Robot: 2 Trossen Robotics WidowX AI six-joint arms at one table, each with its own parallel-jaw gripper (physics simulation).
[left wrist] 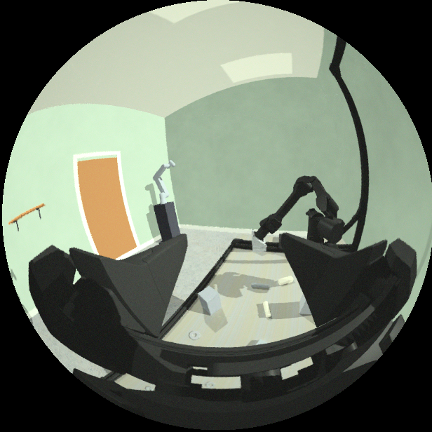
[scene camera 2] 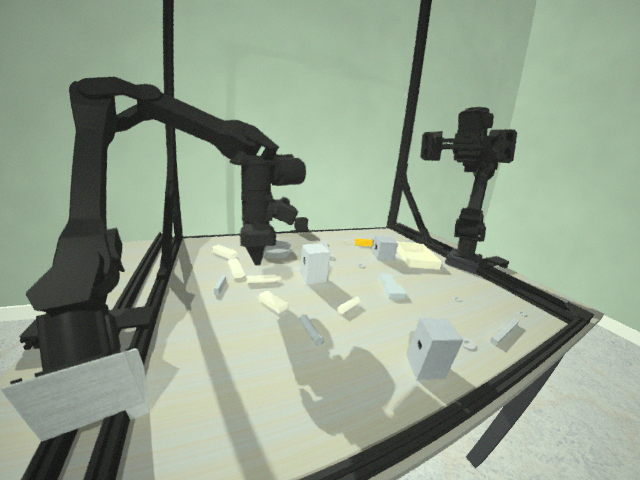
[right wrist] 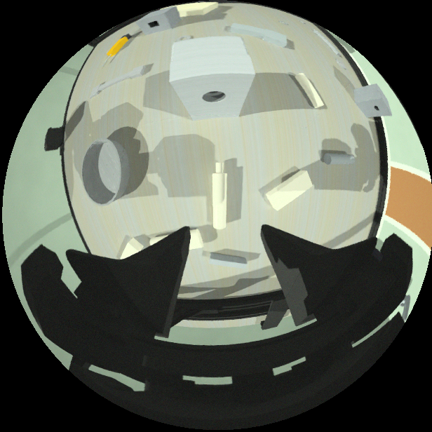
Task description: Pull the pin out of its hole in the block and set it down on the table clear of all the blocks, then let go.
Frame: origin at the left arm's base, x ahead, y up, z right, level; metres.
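Where they show: left gripper, between the fingertips: (scene camera 2: 457,139); right gripper, between the fingertips: (scene camera 2: 257,258); left arm's base, origin of its link: (scene camera 2: 465,255); right arm's base, origin of its link: (scene camera 2: 83,363).
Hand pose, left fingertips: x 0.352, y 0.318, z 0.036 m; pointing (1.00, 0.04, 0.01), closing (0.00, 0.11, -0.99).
Observation:
Things, the pixels of their centre, and the offset from my left fingertips. "pt": a spot on its surface instead.
- cream stepped pin, middle of its body: (scene camera 2: 264,279) dx +0.203, dy -0.343, dz +0.290 m
- pale grey block, middle of its body: (scene camera 2: 314,263) dx +0.097, dy -0.311, dz +0.232 m
- front edge, a spot on its surface: (scene camera 2: 434,348) pt dx +0.199, dy -0.286, dz -0.086 m
- grey ring-shaped bowl, middle of its body: (scene camera 2: 275,249) dx +0.074, dy -0.342, dz +0.412 m
- cream tray, middle of its body: (scene camera 2: 416,254) dx -0.265, dy -0.339, dz +0.101 m
The cream stepped pin (scene camera 2: 263,279) (right wrist: 219,200) lies on its side on the table, out of the hole and apart from the blocks. The pale grey block (scene camera 2: 315,264) (right wrist: 212,75) stands upright with an empty round hole in the side facing the pin. My right gripper (scene camera 2: 257,259) (right wrist: 226,230) is open and empty above the table near the pin, its fingers apart from it. My left gripper (scene camera 2: 467,145) (left wrist: 235,238) is open and empty, raised high at the right of the scene view.
Two more holed blocks stand on the table: one near the front edge (scene camera 2: 434,348) (left wrist: 210,301) (right wrist: 372,100) and one at the back (scene camera 2: 385,248) (right wrist: 159,21). A grey ring-shaped bowl (scene camera 2: 278,251) (right wrist: 91,172), a cream tray (scene camera 2: 426,265) and several loose cream and grey pieces lie around.

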